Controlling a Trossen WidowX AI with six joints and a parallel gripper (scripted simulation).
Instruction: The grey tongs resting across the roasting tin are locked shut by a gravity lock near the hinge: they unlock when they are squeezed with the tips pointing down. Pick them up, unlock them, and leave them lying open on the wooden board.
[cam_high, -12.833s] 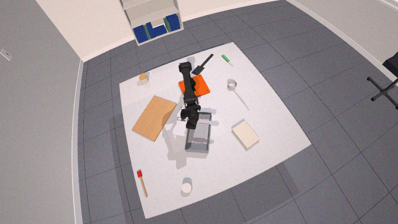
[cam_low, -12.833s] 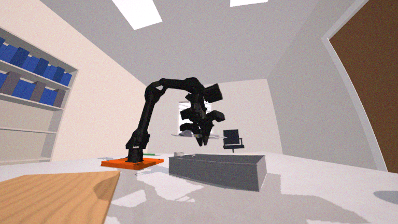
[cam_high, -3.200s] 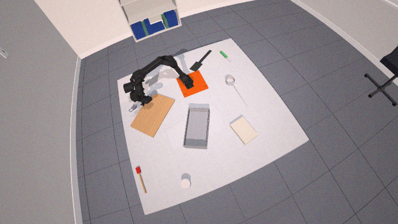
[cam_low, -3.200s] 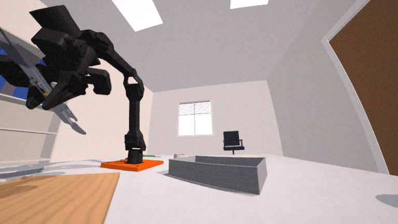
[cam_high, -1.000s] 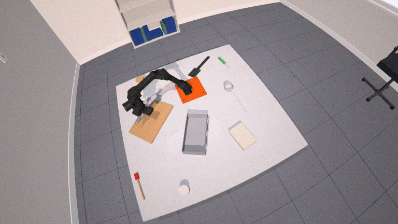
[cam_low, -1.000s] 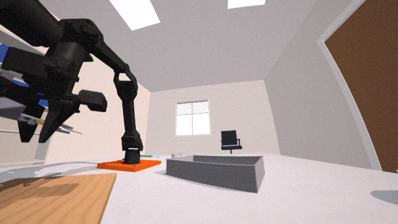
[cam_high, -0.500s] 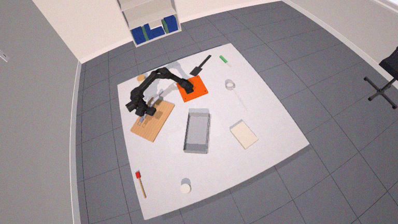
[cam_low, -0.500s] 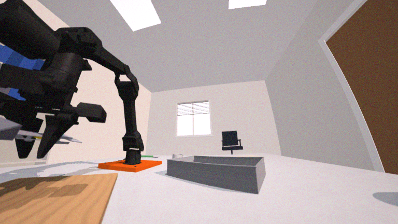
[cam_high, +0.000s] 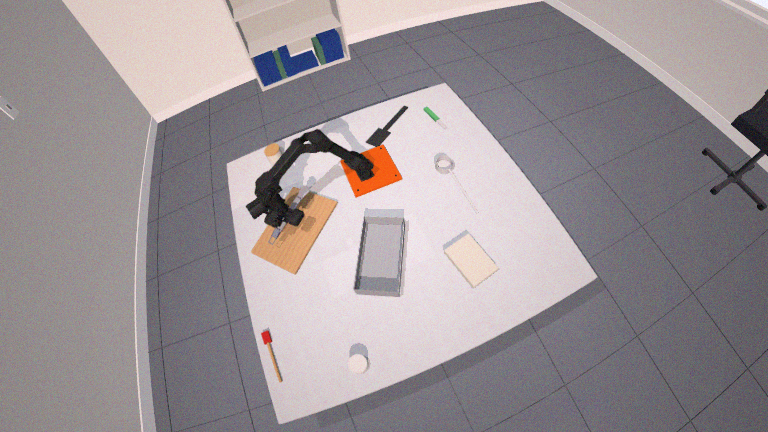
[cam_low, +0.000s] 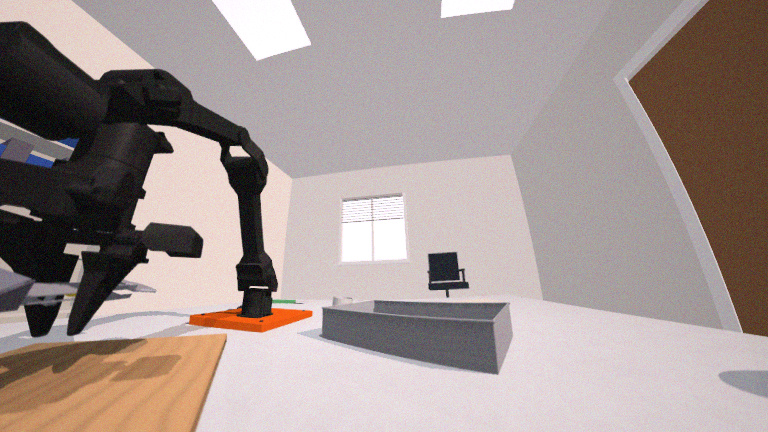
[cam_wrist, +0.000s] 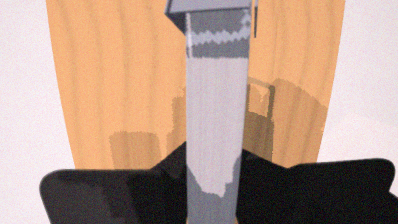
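Right now the wooden board is 5 cm below my gripper tip. From my gripper tip the other things lie so: tan jar: 45 cm behind, 4 cm to the left, 2 cm below; then spatula: 33 cm behind, 61 cm to the left, 5 cm below; then grey roasting tin: 30 cm ahead, 27 cm to the left, 3 cm below.
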